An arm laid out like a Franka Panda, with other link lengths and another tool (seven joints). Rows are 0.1 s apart.
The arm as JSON. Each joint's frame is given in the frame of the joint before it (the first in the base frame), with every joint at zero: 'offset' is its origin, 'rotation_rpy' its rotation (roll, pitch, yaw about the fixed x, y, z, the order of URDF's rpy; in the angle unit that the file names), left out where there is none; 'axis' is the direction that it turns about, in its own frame. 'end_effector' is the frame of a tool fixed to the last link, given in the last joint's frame.
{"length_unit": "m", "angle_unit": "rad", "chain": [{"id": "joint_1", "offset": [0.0, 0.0, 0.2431], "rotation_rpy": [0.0, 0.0, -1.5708], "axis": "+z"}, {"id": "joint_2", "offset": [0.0, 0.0, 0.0], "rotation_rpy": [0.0, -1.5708, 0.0], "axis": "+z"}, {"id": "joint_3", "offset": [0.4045, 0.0, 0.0], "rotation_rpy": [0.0, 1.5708, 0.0], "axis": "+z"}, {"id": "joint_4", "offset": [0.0, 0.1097, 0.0], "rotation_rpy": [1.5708, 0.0, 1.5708], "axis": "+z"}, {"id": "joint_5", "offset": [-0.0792, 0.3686, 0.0], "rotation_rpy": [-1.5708, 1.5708, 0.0], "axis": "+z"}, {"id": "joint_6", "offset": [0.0, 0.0, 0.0], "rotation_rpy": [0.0, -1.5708, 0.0], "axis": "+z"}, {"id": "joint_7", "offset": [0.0, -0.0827, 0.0], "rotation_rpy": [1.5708, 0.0, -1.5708], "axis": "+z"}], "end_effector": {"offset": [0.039, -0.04, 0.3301], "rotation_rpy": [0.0, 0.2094, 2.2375]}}
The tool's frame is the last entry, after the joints.
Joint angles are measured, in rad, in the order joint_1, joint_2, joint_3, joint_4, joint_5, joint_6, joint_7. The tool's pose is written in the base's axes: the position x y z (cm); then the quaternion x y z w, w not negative. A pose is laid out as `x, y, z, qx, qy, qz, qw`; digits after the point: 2 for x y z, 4 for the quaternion.
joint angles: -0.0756, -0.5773, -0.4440, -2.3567, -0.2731, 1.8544, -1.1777
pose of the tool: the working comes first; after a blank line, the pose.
Where each joint sits with the arm in this pose, in the base's axes (m; each line is computed from the numbers above, not from the rounded line before):
joint_1: 0.0000 0.0000 0.2431
joint_2: 0.0000 0.0000 0.2431
joint_3: -0.2201 0.0167 0.5820
joint_4: -0.1409 -0.0366 0.6361
joint_5: 0.1991 -0.1987 0.6205
joint_6: 0.1991 -0.1987 0.6205
joint_7: 0.2757 -0.2298 0.6235
the tool: 0.2823 -0.1871 0.2915

28.23, -18.71, 29.15, 0.7431, -0.6572, 0.1001, 0.0763
